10 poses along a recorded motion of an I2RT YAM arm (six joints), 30 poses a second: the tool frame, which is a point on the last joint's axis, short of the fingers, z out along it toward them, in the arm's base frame.
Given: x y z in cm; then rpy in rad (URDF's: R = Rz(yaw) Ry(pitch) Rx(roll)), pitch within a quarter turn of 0, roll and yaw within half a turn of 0.
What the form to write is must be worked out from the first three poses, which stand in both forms.
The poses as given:
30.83 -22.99 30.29 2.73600 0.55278 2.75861
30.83 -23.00 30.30 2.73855 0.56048 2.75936
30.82 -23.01 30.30 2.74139 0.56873 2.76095
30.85 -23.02 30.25 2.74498 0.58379 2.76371
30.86 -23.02 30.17 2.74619 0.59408 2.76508
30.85 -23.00 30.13 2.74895 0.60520 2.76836
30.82 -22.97 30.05 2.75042 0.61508 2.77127
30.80 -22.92 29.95 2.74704 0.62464 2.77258
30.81 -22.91 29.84 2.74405 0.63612 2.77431
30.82 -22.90 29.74 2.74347 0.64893 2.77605
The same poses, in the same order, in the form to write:
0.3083 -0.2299 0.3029 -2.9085 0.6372 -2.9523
0.3083 -0.2300 0.3030 -2.9127 0.6435 -2.9534
0.3082 -0.2301 0.3030 -2.9168 0.6501 -2.9554
0.3085 -0.2302 0.3025 -2.9224 0.6625 -2.9600
0.3086 -0.2302 0.3017 -2.9250 0.6713 -2.9634
0.3085 -0.2300 0.3013 -2.9282 0.6802 -2.9681
0.3082 -0.2297 0.3005 -2.9298 0.6884 -2.9731
0.3080 -0.2292 0.2995 -2.9263 0.6973 -2.9800
0.3081 -0.2291 0.2984 -2.9231 0.7079 -2.9878
0.3082 -0.2290 0.2974 -2.9233 0.7193 -2.9939

